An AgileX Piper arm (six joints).
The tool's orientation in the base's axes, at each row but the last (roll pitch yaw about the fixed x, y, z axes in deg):
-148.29, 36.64, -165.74
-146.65, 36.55, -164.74
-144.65, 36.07, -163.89
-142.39, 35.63, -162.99
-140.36, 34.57, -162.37
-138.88, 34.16, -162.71
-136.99, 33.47, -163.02
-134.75, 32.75, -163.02
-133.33, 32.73, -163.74
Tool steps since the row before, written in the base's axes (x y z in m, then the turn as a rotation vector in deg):
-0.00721, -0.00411, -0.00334, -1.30, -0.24, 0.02
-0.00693, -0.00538, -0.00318, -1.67, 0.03, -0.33
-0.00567, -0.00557, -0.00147, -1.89, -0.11, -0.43
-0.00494, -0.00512, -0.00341, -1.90, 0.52, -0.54
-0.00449, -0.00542, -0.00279, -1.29, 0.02, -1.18
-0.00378, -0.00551, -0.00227, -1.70, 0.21, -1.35
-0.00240, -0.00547, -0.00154, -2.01, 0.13, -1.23
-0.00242, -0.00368, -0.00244, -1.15, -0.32, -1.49
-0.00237, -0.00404, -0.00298, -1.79, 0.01, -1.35
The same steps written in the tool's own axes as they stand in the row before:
0.00841, -0.00298, -0.00062, 1.05, -0.35, -0.73
0.00840, -0.00406, -0.00005, 1.48, 0.01, -0.83
0.00652, -0.00478, -0.00020, 1.75, -0.09, -0.85
0.00704, -0.00325, 0.00143, 1.67, 0.51, -1.06
0.00646, -0.00361, 0.00161, 1.68, 0.49, -0.05
0.00562, -0.00382, 0.00192, 2.05, 0.69, -0.28
0.00410, -0.00390, 0.00246, 2.25, 0.51, -0.49
0.00417, -0.00182, 0.00215, 1.81, 0.45, 0.41
0.00448, -0.00172, 0.00279, 2.17, 0.50, -0.23

